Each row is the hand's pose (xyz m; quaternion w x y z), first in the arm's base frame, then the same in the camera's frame.
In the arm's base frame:
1: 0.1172 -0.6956 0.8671 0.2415 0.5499 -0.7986 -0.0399
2: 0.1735 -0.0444 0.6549 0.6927 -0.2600 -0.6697 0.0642
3: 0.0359 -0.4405 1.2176 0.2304 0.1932 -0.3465 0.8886
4: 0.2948 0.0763 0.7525 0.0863 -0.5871 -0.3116 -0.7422
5: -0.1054 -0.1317 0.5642 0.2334 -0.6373 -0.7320 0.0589
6: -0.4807 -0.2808 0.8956 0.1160 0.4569 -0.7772 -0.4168
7: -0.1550 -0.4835 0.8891 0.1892 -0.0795 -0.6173 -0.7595
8: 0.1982 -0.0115 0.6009 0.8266 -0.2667 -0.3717 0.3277
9: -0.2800 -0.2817 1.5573 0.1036 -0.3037 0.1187 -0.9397
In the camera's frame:
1: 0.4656 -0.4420 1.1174 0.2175 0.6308 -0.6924 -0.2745
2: 0.4157 0.2366 1.2139 0.8099 -0.0428 -0.5849 -0.0087
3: 0.4703 -0.3752 1.5533 0.1663 0.3779 -0.4900 0.7678
4: 0.5514 0.3261 1.3252 0.3045 -0.6239 -0.1607 -0.7016
5: 0.1290 0.1448 1.1592 0.4607 -0.5059 -0.7292 -0.0079
6: -0.1259 -0.1951 1.4632 0.1393 0.4619 -0.6100 -0.6286
7: 0.1973 -0.3126 1.2931 0.3314 -0.0942 -0.4045 -0.8472
8: 0.4218 0.2929 1.1765 0.8838 -0.0039 -0.3397 0.3216
9: 0.2541 -0.4332 1.9896 0.2137 -0.4013 0.3189 -0.8316

